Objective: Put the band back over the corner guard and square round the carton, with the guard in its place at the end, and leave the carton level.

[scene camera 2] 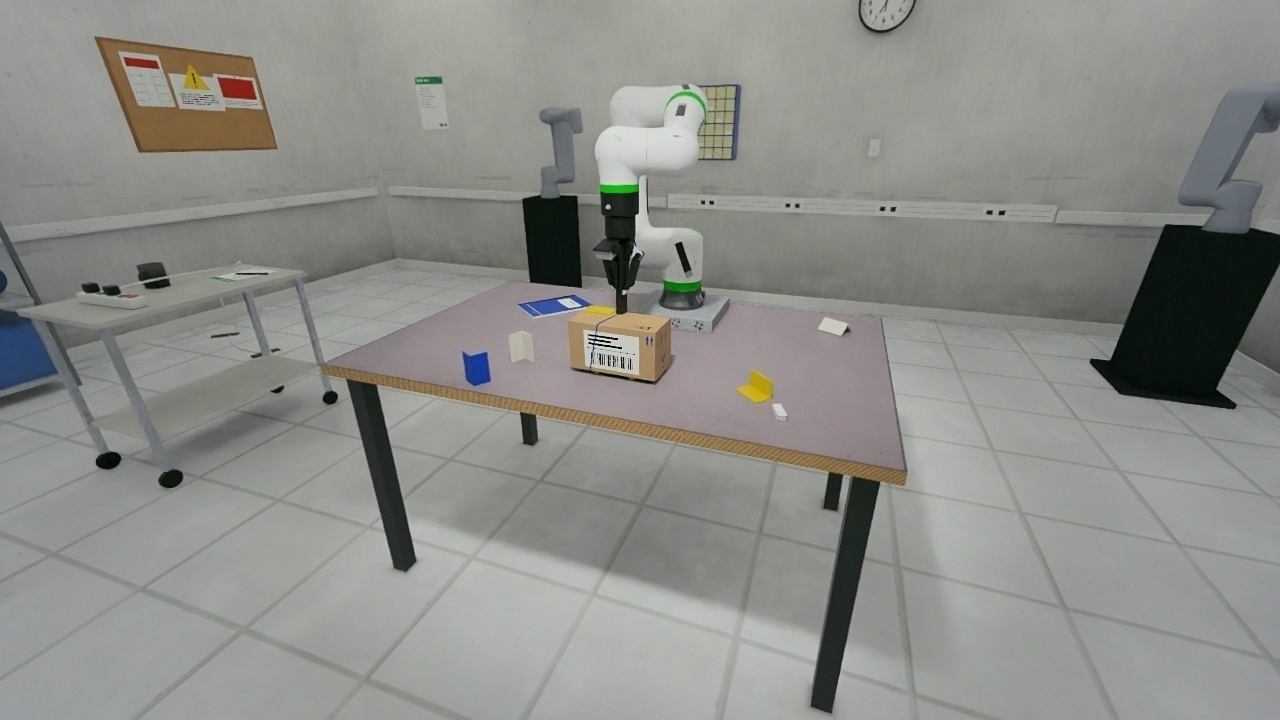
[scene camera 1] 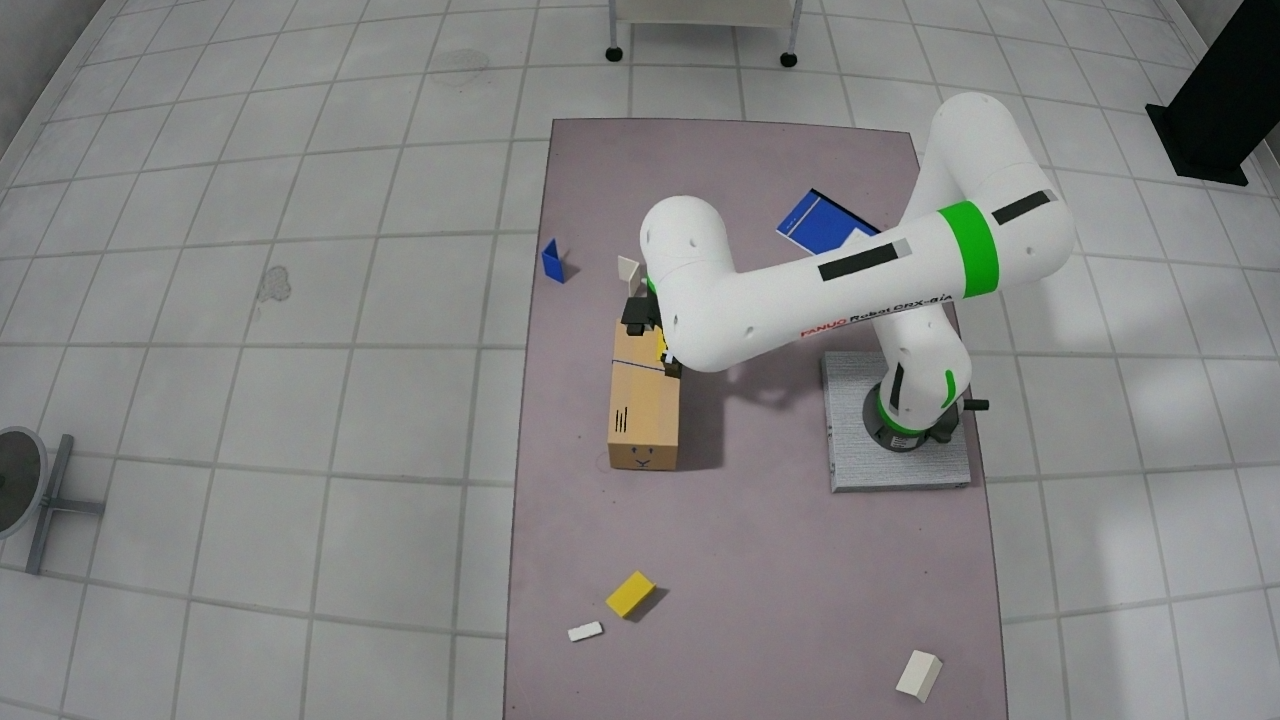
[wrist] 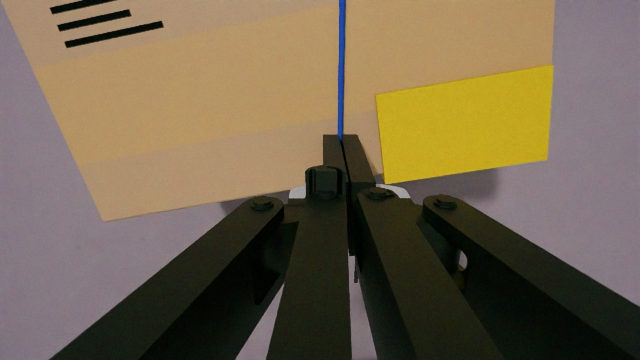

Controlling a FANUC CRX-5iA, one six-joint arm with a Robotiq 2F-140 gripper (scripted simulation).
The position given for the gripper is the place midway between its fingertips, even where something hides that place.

In view: the gripper (scene camera 2: pixel 621 312) and a brown carton (scene camera 1: pixel 644 408).
The brown carton shows as well in scene camera 2 (scene camera 2: pixel 633 345) and in the wrist view (wrist: pixel 161 112). The gripper also shows in the wrist view (wrist: pixel 339 160).
